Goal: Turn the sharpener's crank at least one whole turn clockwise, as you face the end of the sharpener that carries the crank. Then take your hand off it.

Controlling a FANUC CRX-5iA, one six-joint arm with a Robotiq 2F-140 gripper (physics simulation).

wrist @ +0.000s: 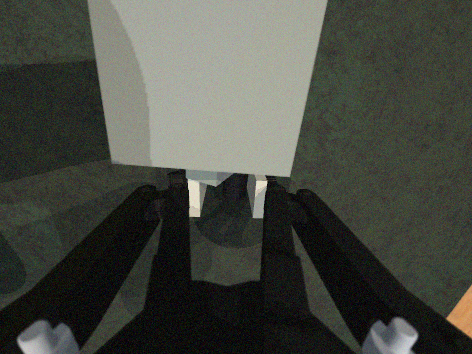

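Frame: origin at the arm's base, x down, y back, z left, level; centimetres.
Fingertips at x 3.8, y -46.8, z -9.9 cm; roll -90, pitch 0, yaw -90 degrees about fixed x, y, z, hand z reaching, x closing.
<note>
A point is followed by its place in that frame.
The sharpener (210, 85) {y -46.1, x -7.6, z -2.8 cm} is a large pale grey block at the top middle of the wrist view, its upper part cut off by the frame. A small light grey piece (210, 176) {y -45.8, x -4.4, z -7.7 cm} sticks out from under its near end. A dark part, apparently of the crank (234, 185) {y -47.5, x 0.1, z -10.4 cm}, shows beside that piece, mostly hidden and hard to make out. My gripper (227, 165) {y -46.8, x 3.8, z -9.9 cm} is at this near end, its two pale pads on either side of the dark part as seen from above. The fingers are partly closed with a gap between them, and grip nothing. Contact with the crank cannot be told.
A dark green mottled surface (390, 125) {y -63.7, x 5.2, z -5.4 cm} lies under and around the sharpener. Shadows fall across it on the left and beneath the fingers. An orange-brown wooden surface (462, 317) shows at the lower right corner.
</note>
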